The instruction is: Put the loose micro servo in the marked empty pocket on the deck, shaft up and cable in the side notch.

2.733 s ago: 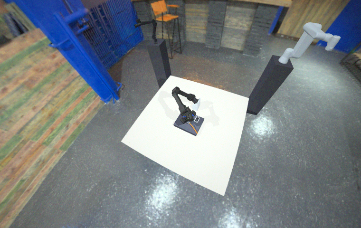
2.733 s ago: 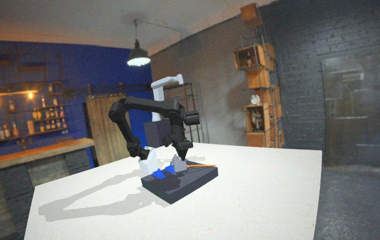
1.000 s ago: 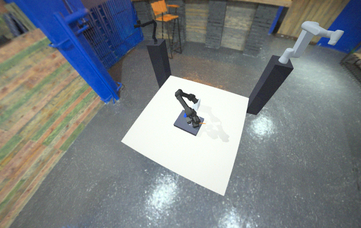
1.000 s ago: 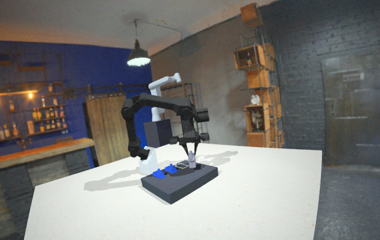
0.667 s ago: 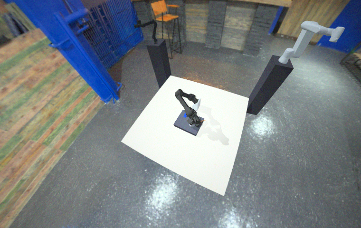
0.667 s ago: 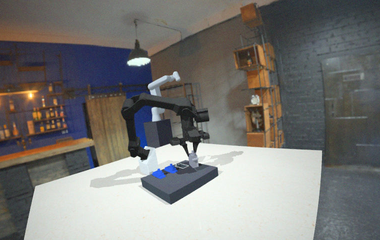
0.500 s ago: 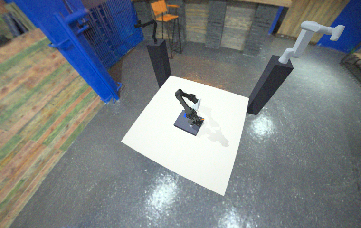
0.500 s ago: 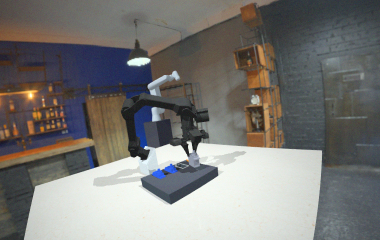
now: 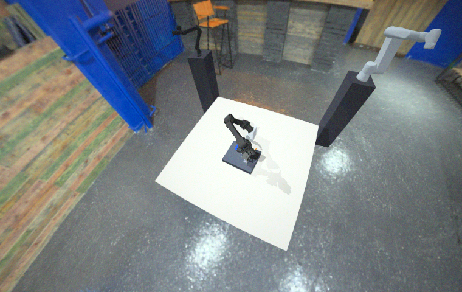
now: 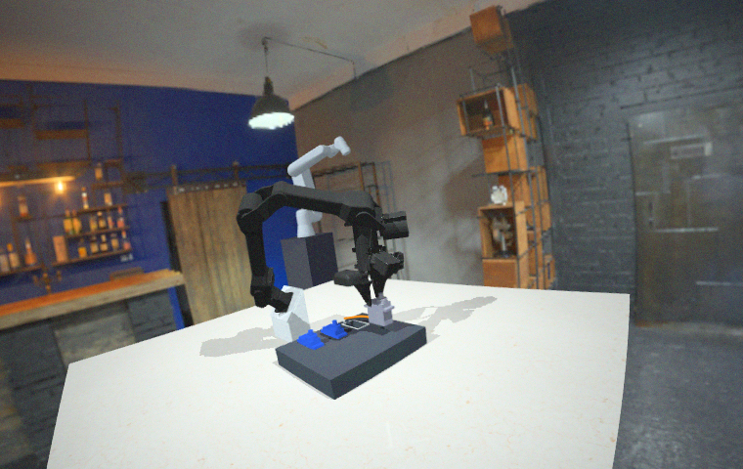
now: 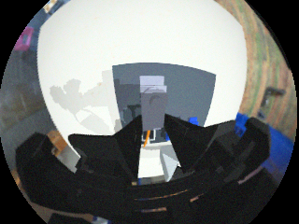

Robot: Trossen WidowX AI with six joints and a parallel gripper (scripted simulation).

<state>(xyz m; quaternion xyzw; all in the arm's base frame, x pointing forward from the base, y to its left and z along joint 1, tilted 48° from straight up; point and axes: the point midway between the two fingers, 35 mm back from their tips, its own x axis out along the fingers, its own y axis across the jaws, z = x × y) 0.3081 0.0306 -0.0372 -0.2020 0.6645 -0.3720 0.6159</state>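
Right now my gripper tip is 7 cm to the left of the dark deck and 10 cm above it.
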